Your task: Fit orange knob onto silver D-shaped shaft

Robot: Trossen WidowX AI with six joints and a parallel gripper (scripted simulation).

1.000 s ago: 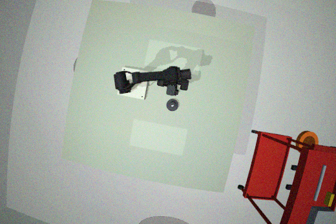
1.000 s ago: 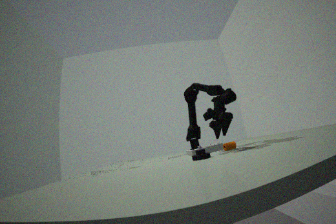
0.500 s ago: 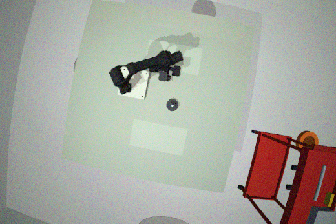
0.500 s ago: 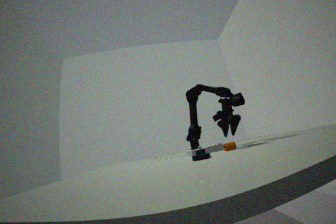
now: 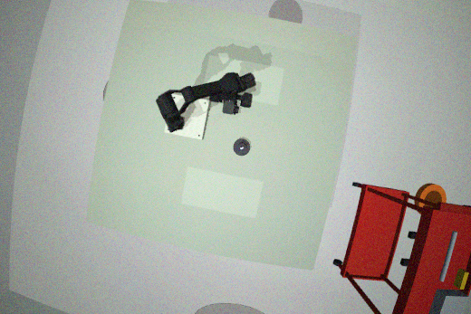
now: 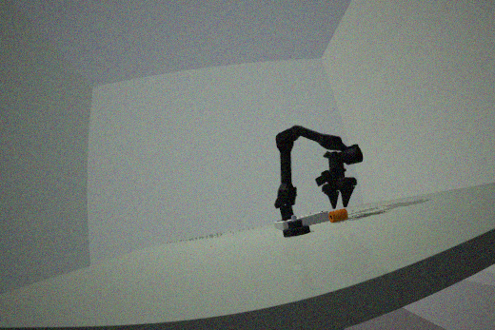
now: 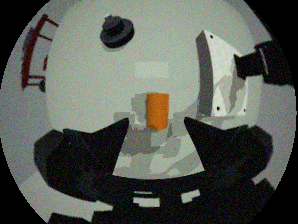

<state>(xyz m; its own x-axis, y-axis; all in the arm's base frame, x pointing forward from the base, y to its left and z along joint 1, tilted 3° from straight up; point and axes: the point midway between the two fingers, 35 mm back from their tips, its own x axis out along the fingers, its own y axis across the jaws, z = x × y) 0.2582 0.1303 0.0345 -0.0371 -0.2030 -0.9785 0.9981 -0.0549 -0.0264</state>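
My gripper tip is 30 mm above the orange knob. The rest, counted from my gripper tip: round pedestal: 210 mm to the right, 80 mm ahead, 20 mm below.
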